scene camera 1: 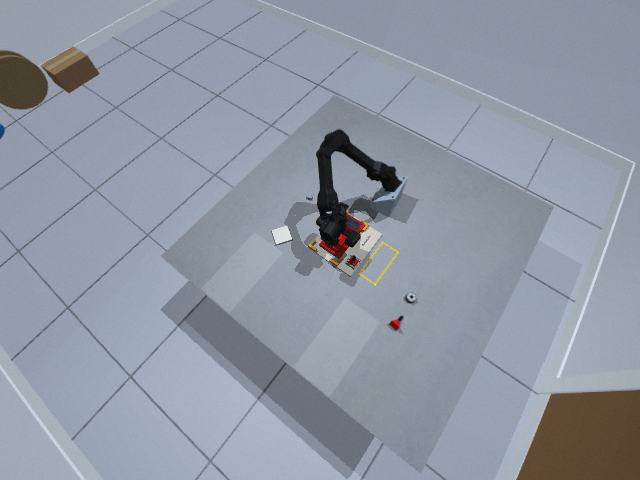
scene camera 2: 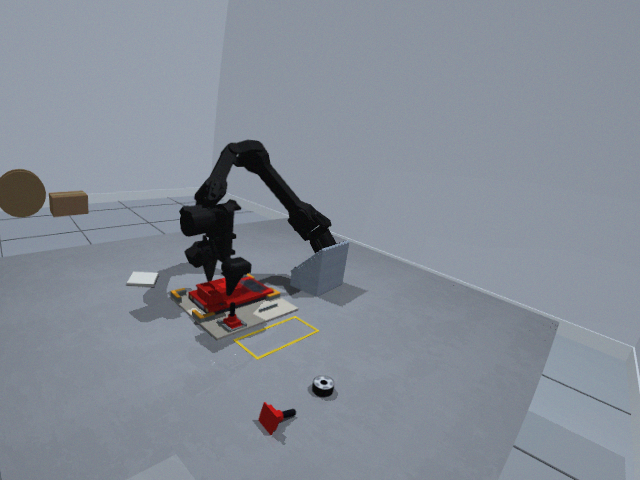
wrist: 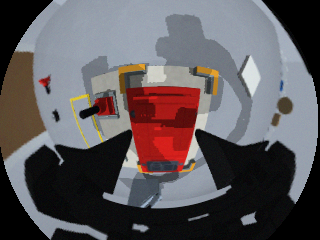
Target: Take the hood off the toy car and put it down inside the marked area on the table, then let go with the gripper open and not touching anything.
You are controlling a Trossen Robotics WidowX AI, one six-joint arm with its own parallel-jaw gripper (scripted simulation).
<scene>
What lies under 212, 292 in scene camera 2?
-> A red hood.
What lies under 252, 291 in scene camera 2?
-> A red car body.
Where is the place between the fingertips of the gripper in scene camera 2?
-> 218, 288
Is the gripper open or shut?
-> Open.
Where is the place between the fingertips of the gripper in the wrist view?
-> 164, 132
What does the gripper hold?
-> Nothing.
</scene>
